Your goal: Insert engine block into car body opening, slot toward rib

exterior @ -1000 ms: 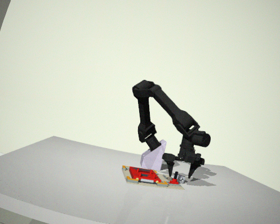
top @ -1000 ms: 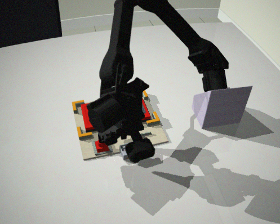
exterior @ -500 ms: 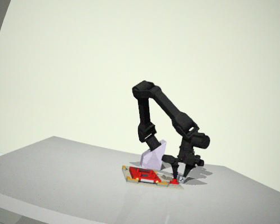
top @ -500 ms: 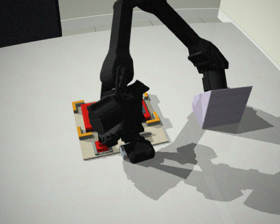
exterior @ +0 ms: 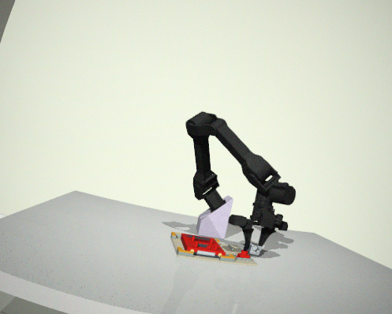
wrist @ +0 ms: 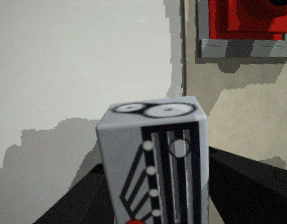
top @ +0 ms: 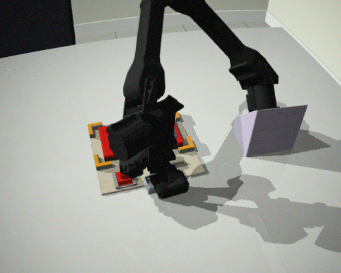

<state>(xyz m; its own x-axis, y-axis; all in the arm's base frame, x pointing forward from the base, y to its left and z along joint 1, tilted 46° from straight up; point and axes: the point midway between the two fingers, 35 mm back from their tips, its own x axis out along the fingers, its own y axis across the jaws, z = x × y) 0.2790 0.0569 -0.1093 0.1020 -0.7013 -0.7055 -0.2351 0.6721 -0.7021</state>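
The black peg lies 70 mm ahead of my gripper tip, 40 mm to the right of it and 10 mm above it. Round my gripper tip: engine block (10 mm to the right); beige baseplate (140 mm to the right, 30 mm ahead, 10 mm below).
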